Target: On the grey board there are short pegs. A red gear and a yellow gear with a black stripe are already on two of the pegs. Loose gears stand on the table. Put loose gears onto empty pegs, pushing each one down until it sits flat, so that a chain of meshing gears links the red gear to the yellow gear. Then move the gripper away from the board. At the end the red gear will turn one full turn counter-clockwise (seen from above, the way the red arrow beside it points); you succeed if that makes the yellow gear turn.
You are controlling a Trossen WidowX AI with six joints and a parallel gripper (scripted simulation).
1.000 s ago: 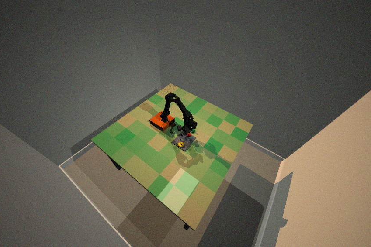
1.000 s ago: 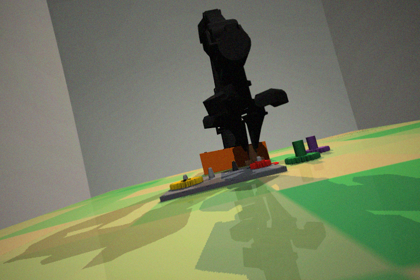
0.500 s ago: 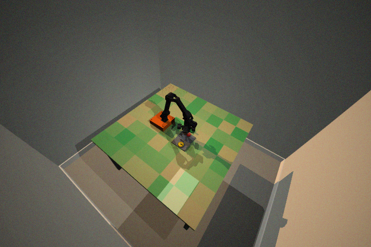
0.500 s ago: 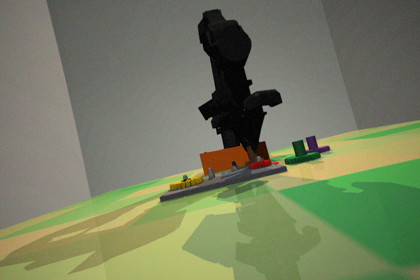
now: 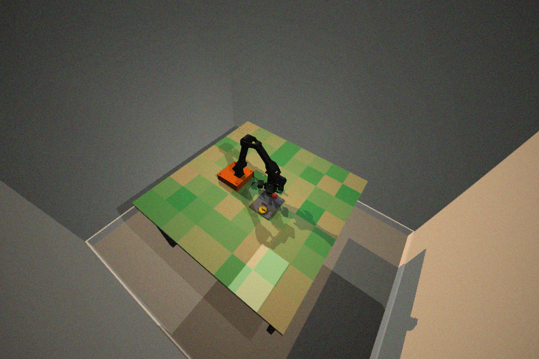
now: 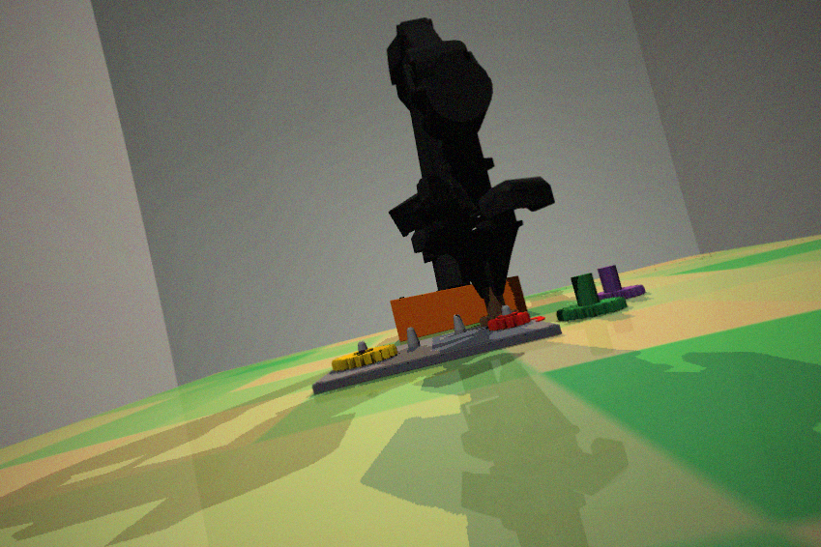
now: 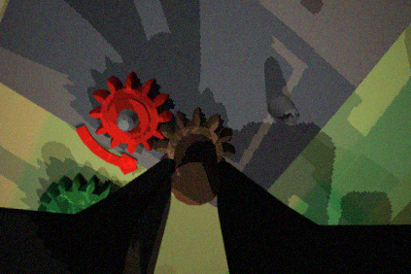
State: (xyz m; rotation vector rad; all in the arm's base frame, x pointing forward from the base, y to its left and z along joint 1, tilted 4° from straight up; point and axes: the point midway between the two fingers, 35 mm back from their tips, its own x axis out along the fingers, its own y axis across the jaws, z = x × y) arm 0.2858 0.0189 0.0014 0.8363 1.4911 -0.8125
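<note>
Now: the brown gear 10 mm below my gripper tip. From my gripper tip the other things lie so: red gear 40 mm ahead, 20 mm below; red arrow 40 mm ahead, 30 mm to the left, 30 mm below; grey board 70 mm to the right, 40 mm below, 30 mm ahead.
</note>
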